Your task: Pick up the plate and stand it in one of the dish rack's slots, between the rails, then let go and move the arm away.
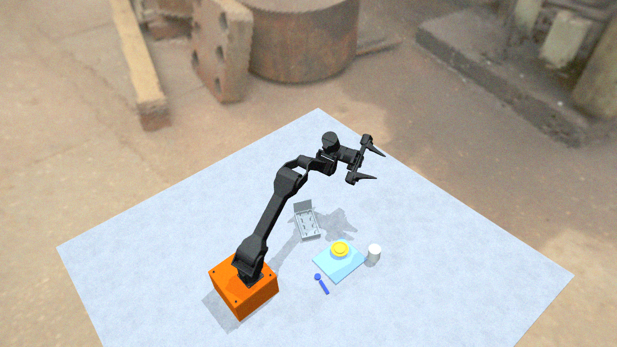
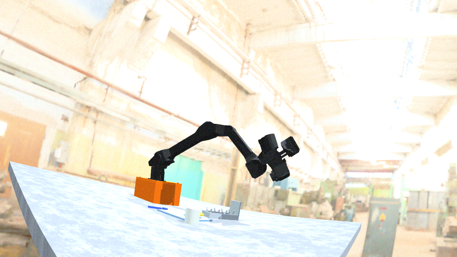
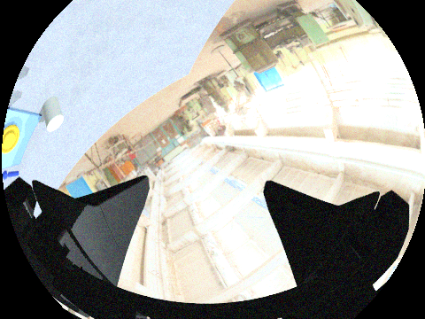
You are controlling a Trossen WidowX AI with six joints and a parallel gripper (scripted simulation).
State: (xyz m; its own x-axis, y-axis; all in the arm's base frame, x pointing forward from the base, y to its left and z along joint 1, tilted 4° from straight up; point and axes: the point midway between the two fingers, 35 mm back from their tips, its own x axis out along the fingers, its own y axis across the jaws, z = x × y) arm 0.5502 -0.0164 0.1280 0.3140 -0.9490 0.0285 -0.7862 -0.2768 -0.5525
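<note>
My gripper tip is now 230 mm past the yellow plate, 30 mm to the left of it and 240 mm above it. Also, from my gripper tip: grey dish rack (240 mm behind, 140 mm to the left, 230 mm below); white cup (160 mm behind, 130 mm to the right, 230 mm below); light blue mat (260 mm behind, 50 mm to the right, 250 mm below).
</note>
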